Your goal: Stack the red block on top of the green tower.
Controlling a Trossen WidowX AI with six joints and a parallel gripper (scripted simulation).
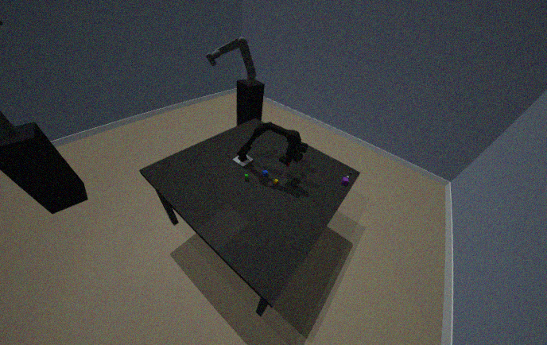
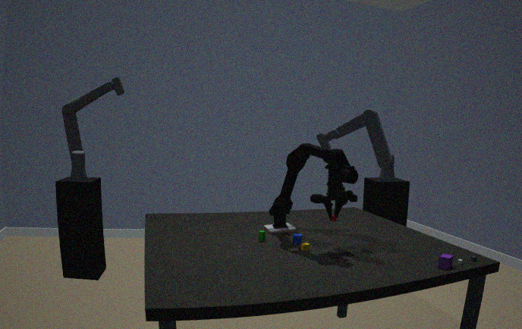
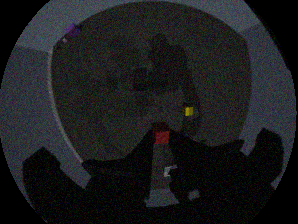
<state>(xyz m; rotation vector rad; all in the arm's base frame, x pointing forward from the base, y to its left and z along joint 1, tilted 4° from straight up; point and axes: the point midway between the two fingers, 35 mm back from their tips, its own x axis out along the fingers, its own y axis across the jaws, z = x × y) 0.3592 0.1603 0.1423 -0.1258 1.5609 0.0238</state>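
Now: gripper tip 11 cm to the left of the yellow block, 11 cm above it and 1 cm short of it. Also, from my gripper tip: purple block 36 cm ahead, 35 cm to the left, 10 cm below; blue block 12 cm to the right, 11 cm below, 11 cm behind; red block right at my gripper tip.
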